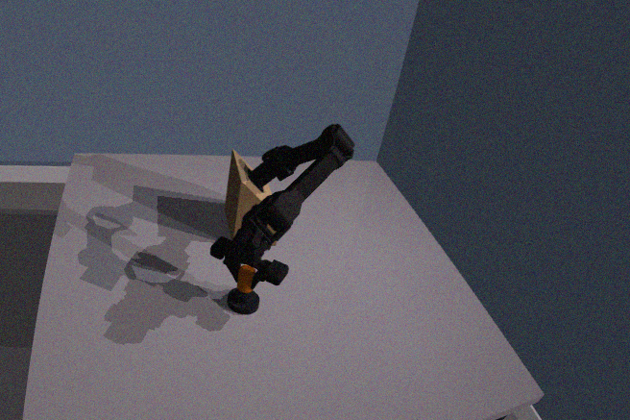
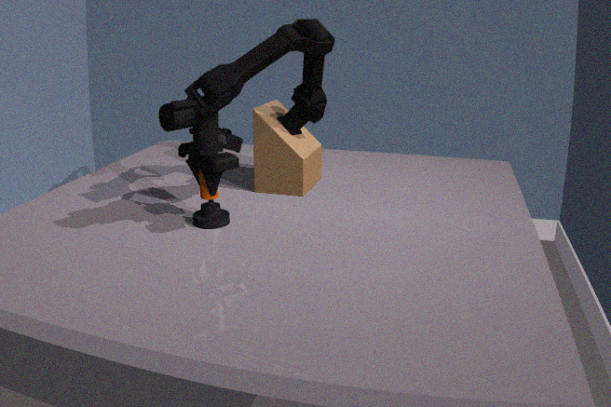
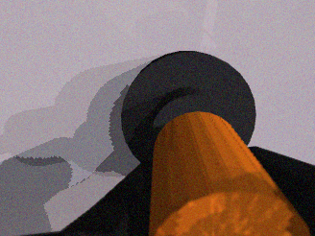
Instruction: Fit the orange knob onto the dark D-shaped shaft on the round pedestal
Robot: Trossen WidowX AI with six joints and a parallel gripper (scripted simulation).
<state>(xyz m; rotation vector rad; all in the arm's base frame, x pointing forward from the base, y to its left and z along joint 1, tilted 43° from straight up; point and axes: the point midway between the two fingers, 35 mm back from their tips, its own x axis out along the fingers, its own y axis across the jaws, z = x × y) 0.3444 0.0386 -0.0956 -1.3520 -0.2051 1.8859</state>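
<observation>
Now: gripper tip 20 mm below the orange knob. From my gripper tip the other things lie so: dark round pedestal (40 mm below).
</observation>
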